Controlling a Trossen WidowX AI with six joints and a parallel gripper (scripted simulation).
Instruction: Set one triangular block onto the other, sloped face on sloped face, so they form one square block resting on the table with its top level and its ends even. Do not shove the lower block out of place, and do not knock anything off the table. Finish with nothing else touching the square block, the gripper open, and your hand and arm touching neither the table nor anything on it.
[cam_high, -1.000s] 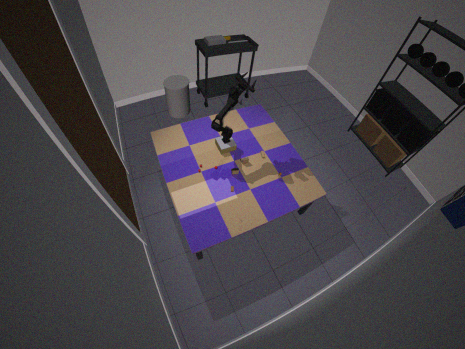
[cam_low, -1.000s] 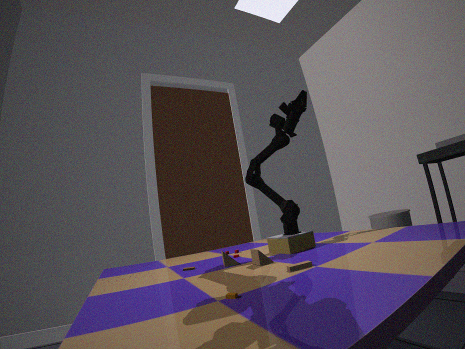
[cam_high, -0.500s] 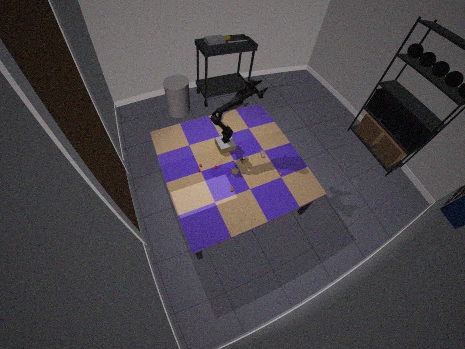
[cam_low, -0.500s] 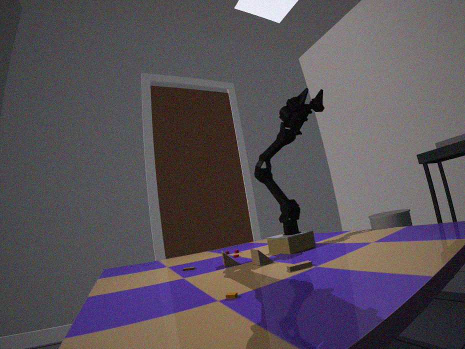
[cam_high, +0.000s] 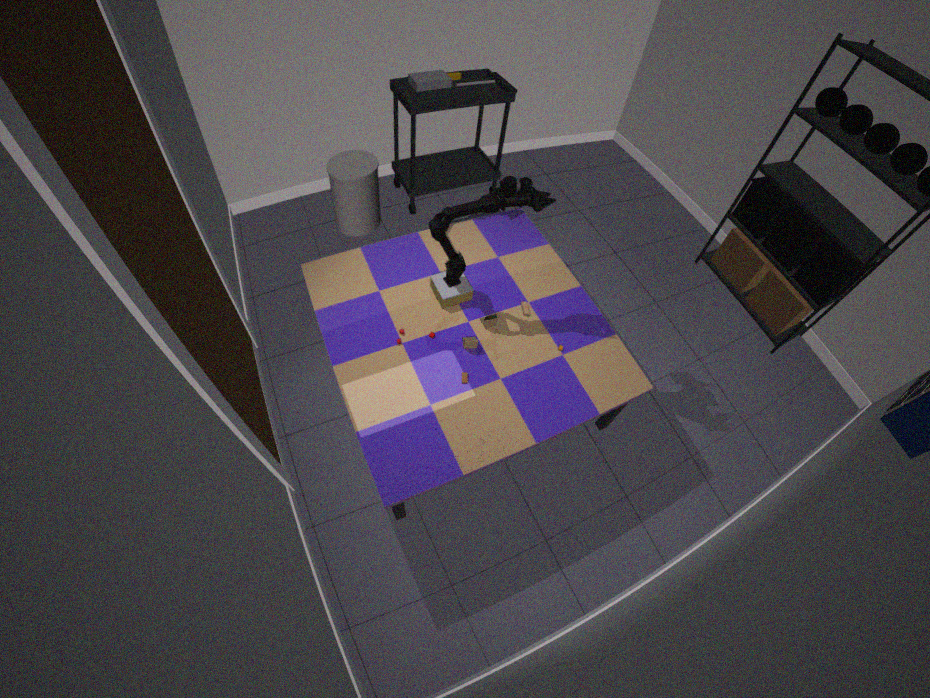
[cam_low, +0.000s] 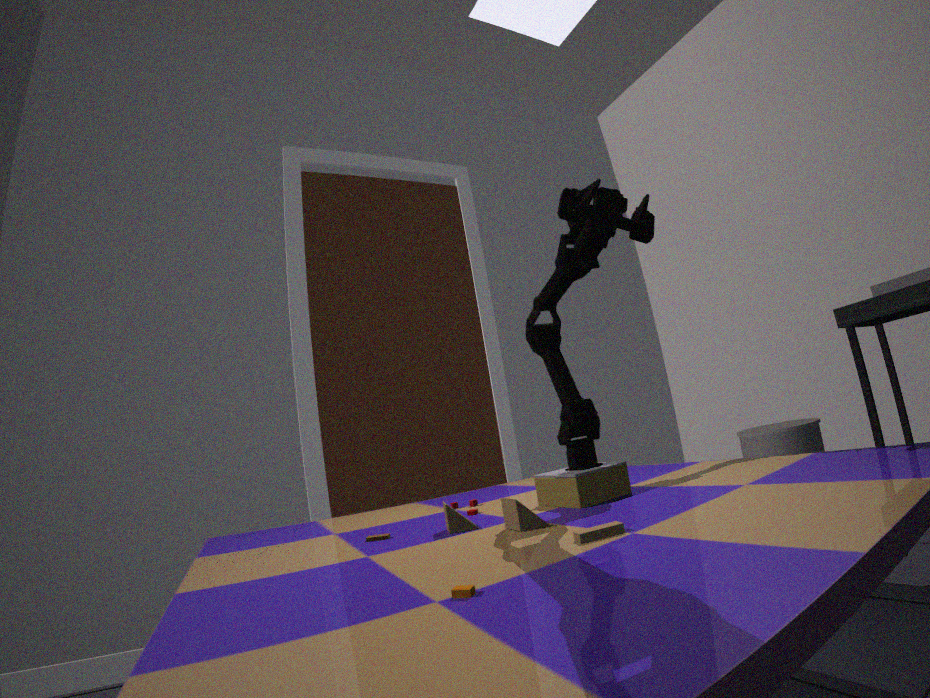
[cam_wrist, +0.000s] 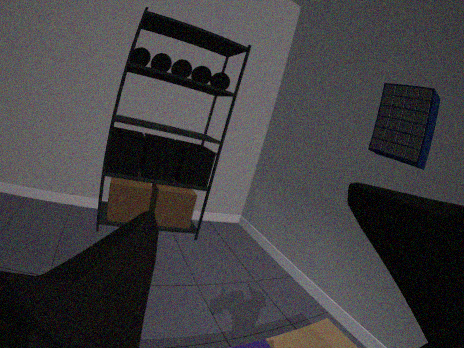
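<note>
Now: the triangular block 19 cm ahead of my gripper tip, 44 cm to the right of it and 54 cm below it. Also, from my gripper tip: tan plank: 13 cm ahead, 10 cm to the right, 55 cm below; orange piece: 39 cm ahead, 8 cm to the right, 56 cm below; brown piece: 32 cm ahead, 55 cm to the right, 56 cm below.
</note>
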